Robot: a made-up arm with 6 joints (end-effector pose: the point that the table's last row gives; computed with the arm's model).
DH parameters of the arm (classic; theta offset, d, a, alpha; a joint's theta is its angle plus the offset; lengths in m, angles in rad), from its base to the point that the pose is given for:
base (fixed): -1.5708 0.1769 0 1.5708
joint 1: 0 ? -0.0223 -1.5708
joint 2: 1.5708 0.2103 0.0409 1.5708
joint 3: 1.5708 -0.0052 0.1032 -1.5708
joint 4: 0 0.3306 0.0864 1.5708
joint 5: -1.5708 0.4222 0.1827 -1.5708
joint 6: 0.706 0 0.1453 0
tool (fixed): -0.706 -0.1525 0 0
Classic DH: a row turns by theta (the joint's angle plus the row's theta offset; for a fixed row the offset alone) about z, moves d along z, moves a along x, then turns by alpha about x.
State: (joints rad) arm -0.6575 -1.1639 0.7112 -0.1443 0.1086 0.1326
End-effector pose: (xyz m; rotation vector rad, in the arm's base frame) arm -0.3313 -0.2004 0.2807 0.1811 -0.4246 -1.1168
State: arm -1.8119 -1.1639 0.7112 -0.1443 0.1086 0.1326
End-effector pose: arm -0.3313 -0.1760 0.0356 1.1855 0.2716 -1.2504
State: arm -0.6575 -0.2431 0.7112 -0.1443 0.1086 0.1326
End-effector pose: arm -0.1285 -0.3381 0.1744 0.6050 -0.7793 -0.3303
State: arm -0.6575 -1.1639 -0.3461 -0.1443 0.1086 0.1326
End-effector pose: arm -0.3246 -0.2370 0.3029 0.8602 0.4587 -0.9965
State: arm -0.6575 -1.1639 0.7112 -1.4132 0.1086 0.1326
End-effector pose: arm -0.0030 -0.1120 0.1231 1.2265 -1.2380 -0.8608
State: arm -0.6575 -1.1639 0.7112 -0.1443 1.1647 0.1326
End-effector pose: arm -0.4678 -0.1693 0.5697 -0.5606 -1.2627 -1.1726
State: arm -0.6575 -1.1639 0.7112 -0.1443 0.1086 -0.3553
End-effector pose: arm -0.3719 -0.2558 0.2663 0.2947 -0.3899 -1.5952
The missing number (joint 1, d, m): 0.0545
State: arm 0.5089 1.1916 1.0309 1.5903 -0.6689 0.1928
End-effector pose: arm -0.0337 -0.2679 0.6047 -1.2247 -0.6952 0.2409
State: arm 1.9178 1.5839 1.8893 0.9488 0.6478 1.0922
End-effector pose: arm 0.0624 0.0672 0.4113 -1.0606 -1.1044 2.6100
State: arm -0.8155 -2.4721 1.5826 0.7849 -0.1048 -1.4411
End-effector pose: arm -0.0382 0.2924 0.7032 1.8640 0.4681 1.7445
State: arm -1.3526 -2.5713 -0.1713 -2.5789 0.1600 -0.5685
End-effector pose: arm 0.1022 -0.1692 -0.0880 -0.7449 1.1104 1.7743
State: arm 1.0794 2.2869 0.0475 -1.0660 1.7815 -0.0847
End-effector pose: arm 0.4707 0.2804 0.0893 0.7245 0.3995 0.4710
